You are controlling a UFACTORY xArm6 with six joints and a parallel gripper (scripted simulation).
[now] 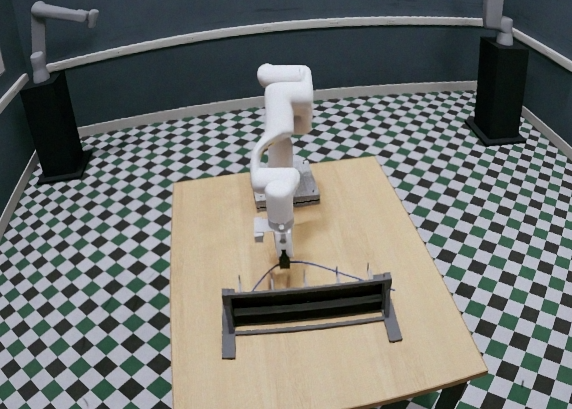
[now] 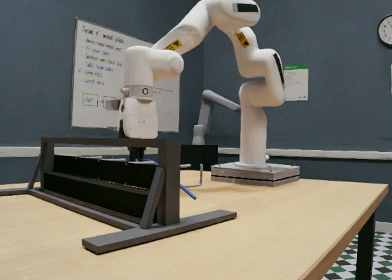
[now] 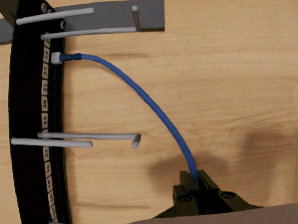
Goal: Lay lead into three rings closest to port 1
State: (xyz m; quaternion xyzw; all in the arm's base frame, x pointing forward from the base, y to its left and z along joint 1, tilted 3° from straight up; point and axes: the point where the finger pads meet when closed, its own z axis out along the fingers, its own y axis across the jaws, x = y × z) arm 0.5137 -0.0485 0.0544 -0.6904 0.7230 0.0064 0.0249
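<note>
Now: the grey rack 170 mm ahead of my hand, 50 mm to the left of it and 30 mm below it.
</note>
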